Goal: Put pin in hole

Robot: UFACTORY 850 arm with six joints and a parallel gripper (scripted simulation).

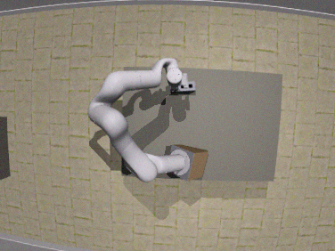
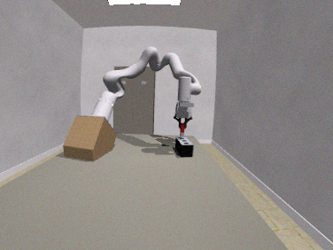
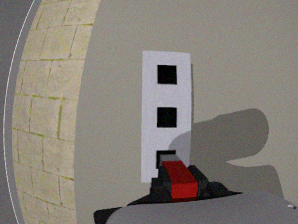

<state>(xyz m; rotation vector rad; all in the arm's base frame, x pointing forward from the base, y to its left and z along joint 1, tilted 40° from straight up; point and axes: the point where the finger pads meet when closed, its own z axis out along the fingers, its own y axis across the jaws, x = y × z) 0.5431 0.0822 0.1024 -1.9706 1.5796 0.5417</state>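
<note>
Right now my hand is 1 cm above the pin. From my hand the other things lie so: block (1 cm ahead, 6 cm to the right, 12 cm below).
</note>
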